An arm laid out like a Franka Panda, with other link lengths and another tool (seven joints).
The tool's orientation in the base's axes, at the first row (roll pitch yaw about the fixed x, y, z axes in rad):
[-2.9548, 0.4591, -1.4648]
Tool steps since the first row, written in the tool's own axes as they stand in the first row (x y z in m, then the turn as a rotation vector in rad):
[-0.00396, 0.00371, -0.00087, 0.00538, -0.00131, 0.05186]
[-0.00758, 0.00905, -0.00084, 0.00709, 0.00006, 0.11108]
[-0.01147, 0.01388, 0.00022, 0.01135, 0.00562, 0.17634]
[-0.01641, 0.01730, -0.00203, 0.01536, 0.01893, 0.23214]
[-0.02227, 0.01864, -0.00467, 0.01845, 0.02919, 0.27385]
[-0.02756, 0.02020, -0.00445, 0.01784, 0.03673, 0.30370]
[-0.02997, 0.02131, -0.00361, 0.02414, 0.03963, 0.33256]
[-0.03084, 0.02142, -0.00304, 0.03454, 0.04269, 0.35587]
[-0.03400, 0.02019, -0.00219, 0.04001, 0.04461, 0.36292]
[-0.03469, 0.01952, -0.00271, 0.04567, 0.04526, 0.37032]
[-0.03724, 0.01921, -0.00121, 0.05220, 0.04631, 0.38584]
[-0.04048, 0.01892, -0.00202, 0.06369, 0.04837, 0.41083]
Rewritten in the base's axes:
[-0.00415, 0.00305, 0.00190, 0.00899, 0.01871, -0.04785]
[-0.00976, 0.00618, 0.00259, 0.01601, 0.04396, -0.10100]
[-0.01474, 0.01002, 0.00258, 0.01998, 0.06958, -0.16130]
[-0.01889, 0.01333, 0.00618, 0.01497, 0.09096, -0.21444]
[-0.02113, 0.01733, 0.01088, 0.01093, 0.10686, -0.25426]
[-0.02314, 0.02211, 0.01277, 0.00758, 0.12075, -0.28154]
[-0.02435, 0.02461, 0.01291, 0.00931, 0.12813, -0.31023]
[-0.02446, 0.02564, 0.01278, 0.01052, 0.12935, -0.33588]
[-0.02343, 0.02887, 0.01363, 0.01012, 0.12762, -0.34484]
[-0.02291, 0.02926, 0.01451, 0.01104, 0.12591, -0.35397]
[-0.02264, 0.03222, 0.01437, 0.01278, 0.12709, -0.37071]
[-0.02277, 0.03475, 0.01657, 0.01530, 0.12811, -0.39816]

